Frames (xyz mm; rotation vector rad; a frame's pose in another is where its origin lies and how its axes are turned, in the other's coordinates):
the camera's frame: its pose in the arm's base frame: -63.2 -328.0 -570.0 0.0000 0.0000 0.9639
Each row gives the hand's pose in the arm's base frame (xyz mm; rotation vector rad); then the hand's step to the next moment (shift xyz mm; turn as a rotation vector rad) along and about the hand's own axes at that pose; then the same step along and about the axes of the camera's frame.
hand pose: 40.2 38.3 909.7 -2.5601 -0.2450 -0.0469
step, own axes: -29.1 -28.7 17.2 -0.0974 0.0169 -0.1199
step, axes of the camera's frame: 3.6 44.2 -1.6 -0.1294 0.0203 0.0836
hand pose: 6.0 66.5 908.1 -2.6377 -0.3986 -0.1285
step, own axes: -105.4 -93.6 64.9 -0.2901 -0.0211 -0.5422
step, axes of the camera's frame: -4.9 151.4 -33.5 -0.4203 0.0673 0.4443
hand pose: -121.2 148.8 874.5 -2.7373 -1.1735 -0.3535
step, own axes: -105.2 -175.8 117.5 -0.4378 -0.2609 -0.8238
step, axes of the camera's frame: -42.0 189.3 -134.8 -0.6019 0.3280 0.6845
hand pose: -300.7 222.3 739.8 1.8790 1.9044 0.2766
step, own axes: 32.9 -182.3 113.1 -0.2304 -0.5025 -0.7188
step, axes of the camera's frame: -60.6 94.1 -186.0 -0.5524 0.5616 0.4491
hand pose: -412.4 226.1 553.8 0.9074 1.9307 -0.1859
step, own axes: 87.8 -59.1 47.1 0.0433 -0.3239 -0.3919
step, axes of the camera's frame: -32.5 13.0 -110.4 -0.3031 0.3993 0.0954
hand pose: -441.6 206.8 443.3 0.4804 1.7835 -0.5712
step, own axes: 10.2 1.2 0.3 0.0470 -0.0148 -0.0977
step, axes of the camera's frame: -0.1 2.1 -10.0 -0.0148 0.1065 -0.0201
